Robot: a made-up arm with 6 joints. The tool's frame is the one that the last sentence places.
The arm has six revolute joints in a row. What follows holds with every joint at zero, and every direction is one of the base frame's. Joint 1 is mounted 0.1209 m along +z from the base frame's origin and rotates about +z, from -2.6 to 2.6 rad. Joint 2 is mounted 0.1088 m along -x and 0.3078 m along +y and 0.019 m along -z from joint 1 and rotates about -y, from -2.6 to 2.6 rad. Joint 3 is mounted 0.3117 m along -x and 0.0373 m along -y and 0.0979 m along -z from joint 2 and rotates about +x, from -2.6 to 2.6 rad. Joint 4 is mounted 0.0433 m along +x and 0.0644 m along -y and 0.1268 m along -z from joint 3 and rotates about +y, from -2.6 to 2.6 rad. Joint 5 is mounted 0.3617 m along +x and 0.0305 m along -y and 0.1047 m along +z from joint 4 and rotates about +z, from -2.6 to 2.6 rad. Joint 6 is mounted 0.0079 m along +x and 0.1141 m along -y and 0.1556 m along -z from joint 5 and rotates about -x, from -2.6 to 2.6 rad. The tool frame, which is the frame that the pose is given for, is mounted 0.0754 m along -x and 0.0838 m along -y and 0.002 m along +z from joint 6; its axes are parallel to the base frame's.
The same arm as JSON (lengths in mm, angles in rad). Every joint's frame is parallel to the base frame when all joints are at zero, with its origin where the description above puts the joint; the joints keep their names.
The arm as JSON. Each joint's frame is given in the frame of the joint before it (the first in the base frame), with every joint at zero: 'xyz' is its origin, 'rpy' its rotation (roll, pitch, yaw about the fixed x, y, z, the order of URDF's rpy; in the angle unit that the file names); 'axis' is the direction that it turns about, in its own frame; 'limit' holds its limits. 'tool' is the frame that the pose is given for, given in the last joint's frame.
{
  "units": {
    "length": "mm",
    "angle": "rad"
  },
  "joints": [
    {
      "name": "joint 1",
      "type": "revolute",
      "origin": {
        "xyz": [
          0.0,
          0.0,
          120.9
        ],
        "rpy": [
          0.0,
          0.0,
          0.0
        ]
      },
      "axis": [
        0.0,
        0.0,
        1.0
      ],
      "limit": {
        "lower": -2.6,
        "upper": 2.6
      }
    },
    {
      "name": "joint 2",
      "type": "revolute",
      "origin": {
        "xyz": [
          -108.8,
          307.8,
          -19.0
        ],
        "rpy": [
          0.0,
          0.0,
          0.0
        ]
      },
      "axis": [
        0.0,
        -1.0,
        0.0
      ],
      "limit": {
        "lower": -2.6,
        "upper": 2.6
      }
    },
    {
      "name": "joint 3",
      "type": "revolute",
      "origin": {
        "xyz": [
          -311.7,
          -37.3,
          -97.9
        ],
        "rpy": [
          0.0,
          0.0,
          0.0
        ]
      },
      "axis": [
        1.0,
        0.0,
        0.0
      ],
      "limit": {
        "lower": -2.6,
        "upper": 2.6
      }
    },
    {
      "name": "joint 4",
      "type": "revolute",
      "origin": {
        "xyz": [
          43.3,
          -64.4,
          -126.8
        ],
        "rpy": [
          0.0,
          0.0,
          0.0
        ]
      },
      "axis": [
        0.0,
        1.0,
        0.0
      ],
      "limit": {
        "lower": -2.6,
        "upper": 2.6
      }
    },
    {
      "name": "joint 5",
      "type": "revolute",
      "origin": {
        "xyz": [
          361.7,
          -30.5,
          104.7
        ],
        "rpy": [
          0.0,
          0.0,
          0.0
        ]
      },
      "axis": [
        0.0,
        0.0,
        1.0
      ],
      "limit": {
        "lower": -2.6,
        "upper": 2.6
      }
    },
    {
      "name": "joint 6",
      "type": "revolute",
      "origin": {
        "xyz": [
          7.9,
          -114.1,
          -155.6
        ],
        "rpy": [
          0.0,
          0.0,
          0.0
        ]
      },
      "axis": [
        -1.0,
        0.0,
        0.0
      ],
      "limit": {
        "lower": -2.6,
        "upper": 2.6
      }
    }
  ],
  "tool": {
    "origin": {
      "xyz": [
        -75.4,
        -83.8,
        2.0
      ],
      "rpy": [
        0.0,
        0.0,
        0.0
      ]
    }
  }
}

